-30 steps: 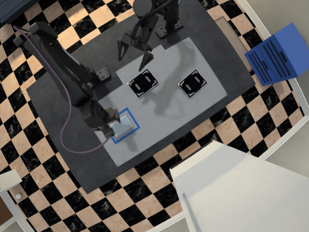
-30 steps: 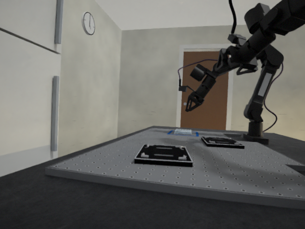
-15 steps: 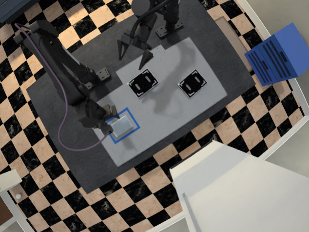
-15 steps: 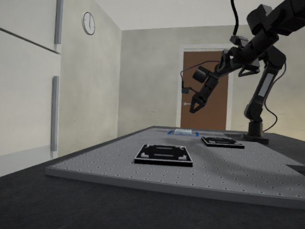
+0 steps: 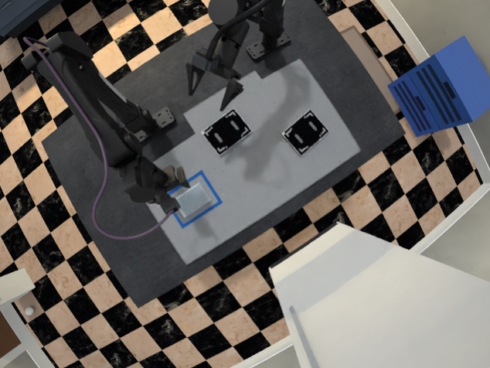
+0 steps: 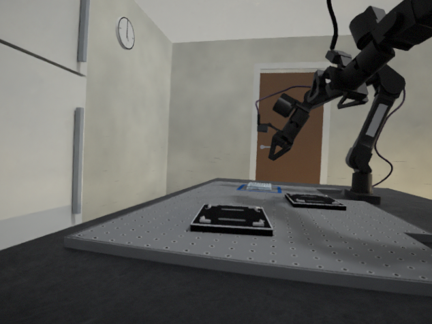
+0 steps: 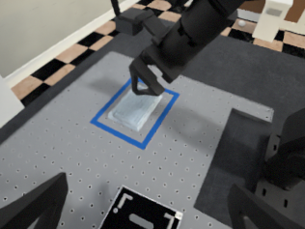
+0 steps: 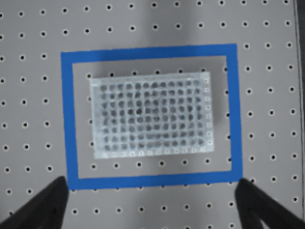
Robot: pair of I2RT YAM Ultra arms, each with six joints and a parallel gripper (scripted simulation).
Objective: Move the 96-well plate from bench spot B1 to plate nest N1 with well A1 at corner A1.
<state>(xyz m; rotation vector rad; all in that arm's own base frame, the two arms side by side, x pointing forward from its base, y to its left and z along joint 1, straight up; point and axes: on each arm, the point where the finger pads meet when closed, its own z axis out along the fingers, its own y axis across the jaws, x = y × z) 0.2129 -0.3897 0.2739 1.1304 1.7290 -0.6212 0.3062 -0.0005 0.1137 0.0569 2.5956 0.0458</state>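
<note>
My right gripper is now 4 cm short of the clear 96-well plate and 11 cm above it.
</note>
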